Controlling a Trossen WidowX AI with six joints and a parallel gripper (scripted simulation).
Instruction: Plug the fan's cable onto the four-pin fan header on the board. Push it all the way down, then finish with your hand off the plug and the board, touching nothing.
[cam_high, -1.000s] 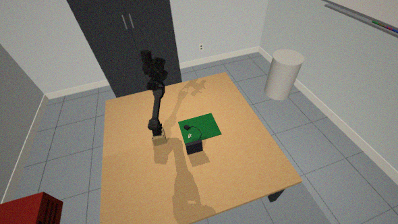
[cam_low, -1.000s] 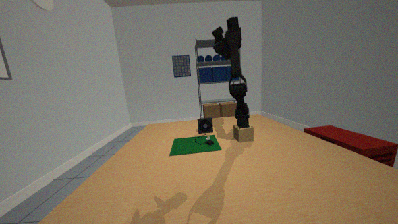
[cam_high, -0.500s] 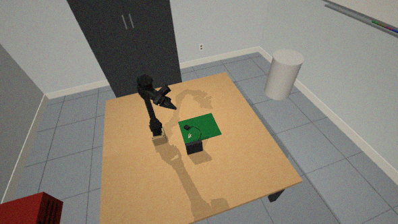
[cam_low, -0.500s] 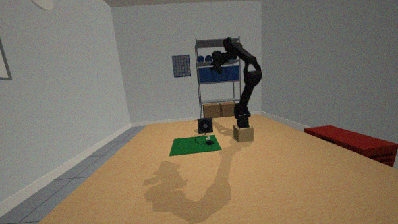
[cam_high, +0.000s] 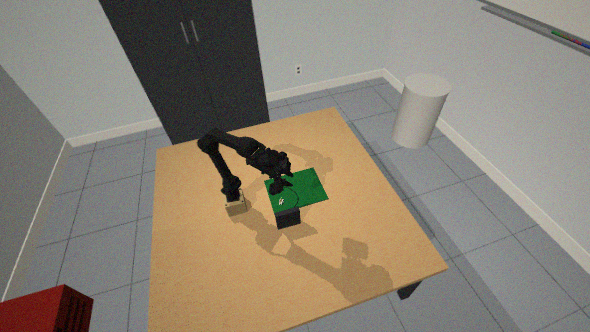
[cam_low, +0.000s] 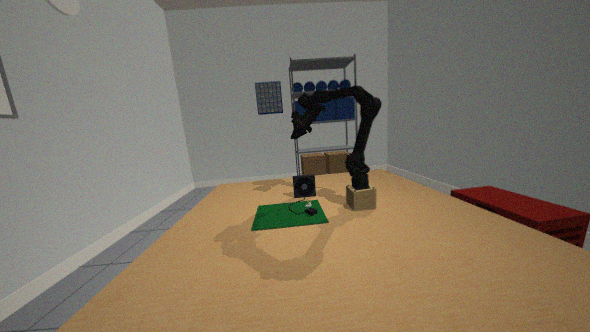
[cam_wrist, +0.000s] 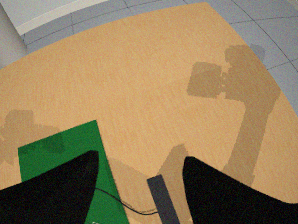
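Now: gripper tip 31 cm above the black fan plug, 22 cm to the right of it and 6 cm past it. The rest, counted from my gripper tip: black fan 26 cm below, 4 cm behind; green board 34 cm below, 20 cm to the left, 4 cm ahead; fan header 32 cm below, 13 cm to the left, 6 cm behind.
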